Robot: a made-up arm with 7 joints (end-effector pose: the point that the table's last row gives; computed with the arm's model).
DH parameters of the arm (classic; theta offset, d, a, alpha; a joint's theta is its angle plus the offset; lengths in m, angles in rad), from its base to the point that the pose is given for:
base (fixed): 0 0 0 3.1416
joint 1: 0 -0.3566 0 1.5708
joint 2: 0 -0.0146 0 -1.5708
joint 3: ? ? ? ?
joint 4: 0 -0.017 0 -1.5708
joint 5: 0 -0.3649 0 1.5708
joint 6: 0 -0.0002 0 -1.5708
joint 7: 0 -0.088 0 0
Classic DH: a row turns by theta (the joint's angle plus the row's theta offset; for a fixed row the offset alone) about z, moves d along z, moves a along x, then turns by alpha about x.
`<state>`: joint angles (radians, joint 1 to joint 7).
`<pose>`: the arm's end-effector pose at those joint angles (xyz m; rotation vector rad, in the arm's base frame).
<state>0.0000 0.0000 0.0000 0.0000 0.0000 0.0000 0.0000</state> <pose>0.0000 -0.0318 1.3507 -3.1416 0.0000 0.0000</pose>
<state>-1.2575 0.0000 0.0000 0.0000 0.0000 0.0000 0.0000</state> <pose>0.0303 -0.0098 1.3507 -2.5408 -1.8477 0.0000</pose>
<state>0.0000 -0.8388 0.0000 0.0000 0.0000 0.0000 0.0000</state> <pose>-0.7395 -0.0318 1.0210 -2.8693 0.0000 -1.2793</pose>
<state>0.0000 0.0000 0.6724 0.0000 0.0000 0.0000 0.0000</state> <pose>-0.0107 -0.0281 1.3507 -2.9657 1.0364 0.0000</pose>
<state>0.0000 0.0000 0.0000 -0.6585 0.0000 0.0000 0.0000</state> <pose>-0.2771 -0.0318 1.2560 -2.9728 0.0000 -1.0158</pose>
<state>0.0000 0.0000 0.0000 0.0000 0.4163 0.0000 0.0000</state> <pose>-0.0001 -0.0318 1.3507 -3.0738 0.6492 0.0000</pose>
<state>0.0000 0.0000 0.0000 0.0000 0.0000 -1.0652 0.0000</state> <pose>-0.0770 -0.0318 1.3053 -2.7064 0.0000 -1.5952</pose>
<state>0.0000 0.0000 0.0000 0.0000 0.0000 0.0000 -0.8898</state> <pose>0.0000 -0.0318 1.3507 -2.8358 -1.3520 0.0000</pose>
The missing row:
joint 3: 0 -0.5412 0 1.5708
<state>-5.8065 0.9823 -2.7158 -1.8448 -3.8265 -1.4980 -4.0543</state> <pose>0.4408 -0.4584 0.3661 -0.5462 -2.2161 -1.3142</pose>
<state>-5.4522 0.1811 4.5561 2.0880 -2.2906 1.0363 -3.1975</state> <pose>0.2432 0.2605 0.7500 1.7505 0.9884 -0.6478</pose>
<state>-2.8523 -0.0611 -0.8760 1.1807 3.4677 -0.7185 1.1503</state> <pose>-0.3261 -0.2004 1.0278 -1.1815 0.7650 -1.0806</pose>
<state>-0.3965 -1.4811 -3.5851 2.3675 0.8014 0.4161 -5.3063</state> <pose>-0.1728 -0.1830 0.0925 -0.8690 -0.8591 2.3219</pose>
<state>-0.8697 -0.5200 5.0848 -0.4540 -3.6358 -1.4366 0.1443</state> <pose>-0.2523 -0.4467 1.1204 -1.9118 1.2977 -1.5130</pose>
